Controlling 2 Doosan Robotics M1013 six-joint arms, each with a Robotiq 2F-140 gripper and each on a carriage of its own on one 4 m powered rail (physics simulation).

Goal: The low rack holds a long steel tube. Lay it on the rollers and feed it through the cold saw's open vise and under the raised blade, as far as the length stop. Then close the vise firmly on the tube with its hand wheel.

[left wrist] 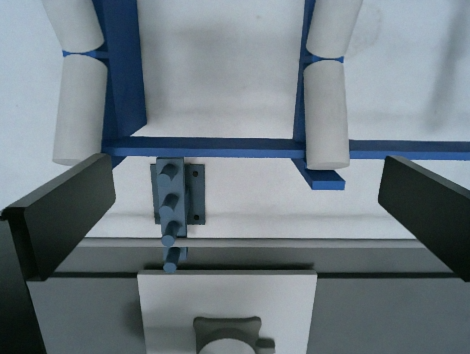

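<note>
My left gripper (248,177) is open, its two black fingers wide apart at the left and right of the left wrist view, with no object between them. Light grey rollers (80,110) (326,115) sit in angled pairs on a blue frame above and beyond the fingertips. A slate-blue upright with several short pegs (177,205), which looks like part of the low rack, stands on a bolted foot plate below the frame; no tube shows on its pegs. The steel tube, saw, vise, hand wheel, length stop and right gripper do not show.
The blue frame's long side bar (225,146) crosses the view, and a blue foot (327,180) sticks out below the right roller pair. The grey rail (380,305) runs along the bottom, with a pale carriage plate (165,305) and a dark arm base on it.
</note>
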